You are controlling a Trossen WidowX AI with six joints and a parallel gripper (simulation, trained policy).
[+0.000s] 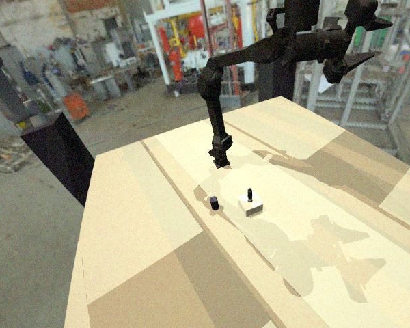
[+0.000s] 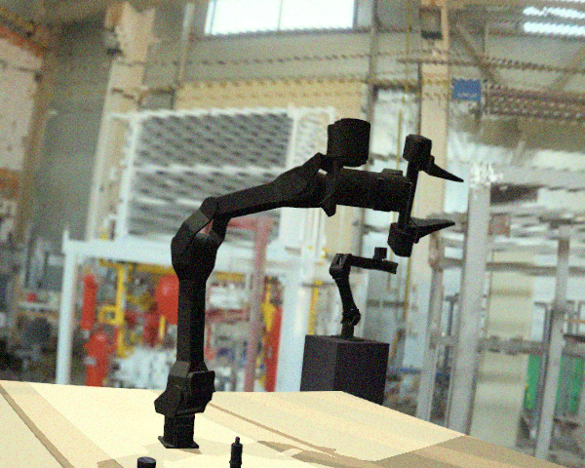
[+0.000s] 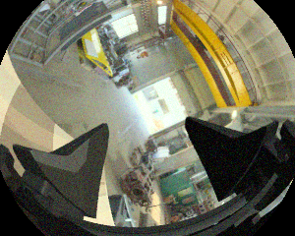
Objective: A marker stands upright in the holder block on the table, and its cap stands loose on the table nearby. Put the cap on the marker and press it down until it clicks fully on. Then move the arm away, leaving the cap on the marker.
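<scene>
Right now the marker cap is 10 cm behind my gripper tip, 44 cm to the right of it and 45 cm below it. Round my gripper tip: marker: 5 cm behind, 32 cm to the right, 40 cm below; white holder block: 5 cm behind, 32 cm to the right, 45 cm below.
</scene>
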